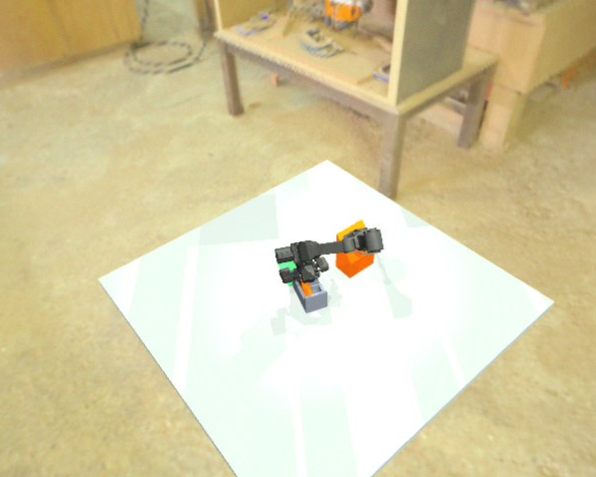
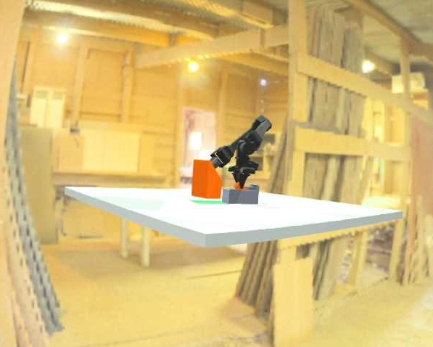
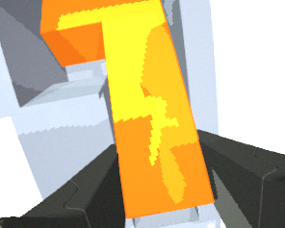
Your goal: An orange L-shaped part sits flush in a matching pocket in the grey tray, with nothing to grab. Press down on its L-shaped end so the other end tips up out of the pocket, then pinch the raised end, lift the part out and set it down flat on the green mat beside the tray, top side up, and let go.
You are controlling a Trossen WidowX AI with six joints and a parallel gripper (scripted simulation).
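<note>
Right now the green mat is 130 mm to the right of my gripper tip, 80 mm below it and 60 mm behind it. The rest, counted from my gripper tip: orange L-shaped part (40 mm to the left, 30 mm below).
</note>
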